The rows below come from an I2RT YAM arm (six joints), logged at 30 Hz.
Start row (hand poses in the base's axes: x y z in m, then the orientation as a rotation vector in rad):
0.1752 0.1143 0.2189 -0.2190 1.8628 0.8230
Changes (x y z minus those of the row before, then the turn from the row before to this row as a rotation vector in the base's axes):
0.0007 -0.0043 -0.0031 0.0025 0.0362 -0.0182
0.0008 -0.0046 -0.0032 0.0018 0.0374 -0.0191
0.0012 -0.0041 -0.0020 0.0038 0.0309 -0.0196
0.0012 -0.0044 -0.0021 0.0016 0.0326 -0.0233
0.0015 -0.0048 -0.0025 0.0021 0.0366 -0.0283
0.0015 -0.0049 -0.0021 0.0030 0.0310 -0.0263
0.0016 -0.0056 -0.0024 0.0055 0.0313 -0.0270
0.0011 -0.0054 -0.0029 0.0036 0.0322 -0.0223
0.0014 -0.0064 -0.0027 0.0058 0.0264 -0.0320
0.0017 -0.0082 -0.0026 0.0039 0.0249 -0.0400
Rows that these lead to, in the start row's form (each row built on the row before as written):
0.1759 0.1100 0.2158 -0.1864 1.8949 0.8217
0.1767 0.1054 0.2126 -0.1526 1.9281 0.8191
0.1779 0.1013 0.2106 -0.1192 1.9540 0.8164
0.1791 0.0969 0.2085 -0.0825 1.9817 0.8092
0.1806 0.0921 0.2060 -0.0386 2.0120 0.7997
0.1821 0.0872 0.2039 0.0020 2.0364 0.7910
0.1837 0.0816 0.2015 0.0452 2.0595 0.7842
0.1848 0.0762 0.1986 0.0832 2.0845 0.7781
0.1862 0.0698 0.1959 0.1304 2.1009 0.7675
0.1879 0.0616 0.1933 0.1844 2.1141 0.7496

